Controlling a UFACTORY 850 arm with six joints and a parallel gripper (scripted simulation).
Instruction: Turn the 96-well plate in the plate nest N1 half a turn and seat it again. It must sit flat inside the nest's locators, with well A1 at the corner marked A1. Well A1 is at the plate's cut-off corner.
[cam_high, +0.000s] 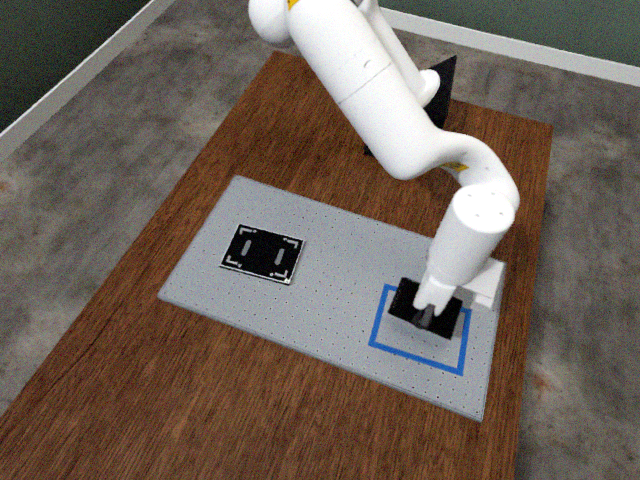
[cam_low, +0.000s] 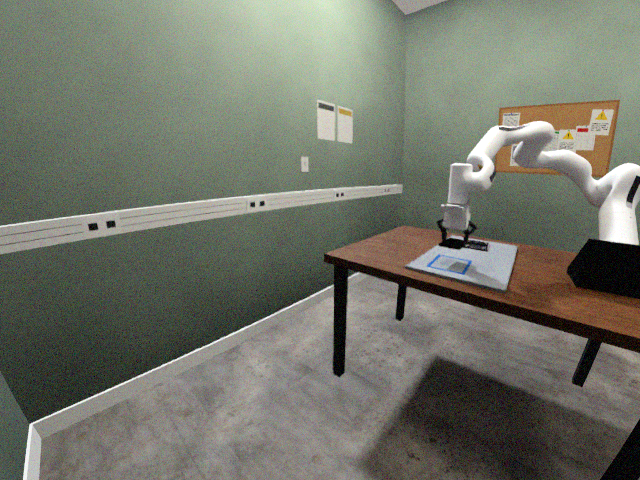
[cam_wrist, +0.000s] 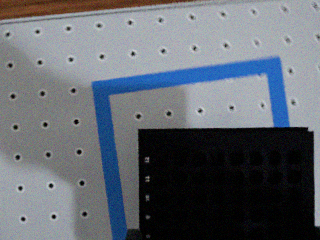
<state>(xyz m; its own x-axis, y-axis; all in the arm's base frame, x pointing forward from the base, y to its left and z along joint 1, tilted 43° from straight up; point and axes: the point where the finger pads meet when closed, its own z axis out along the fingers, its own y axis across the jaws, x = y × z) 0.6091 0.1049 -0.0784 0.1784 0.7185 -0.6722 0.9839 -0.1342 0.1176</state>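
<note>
Now: hand 36 cm to the left of the plate nest N1, 9 cm above it and 7 cm past it. Also, from my hand: black 96-well plate: 1 cm below.
</note>
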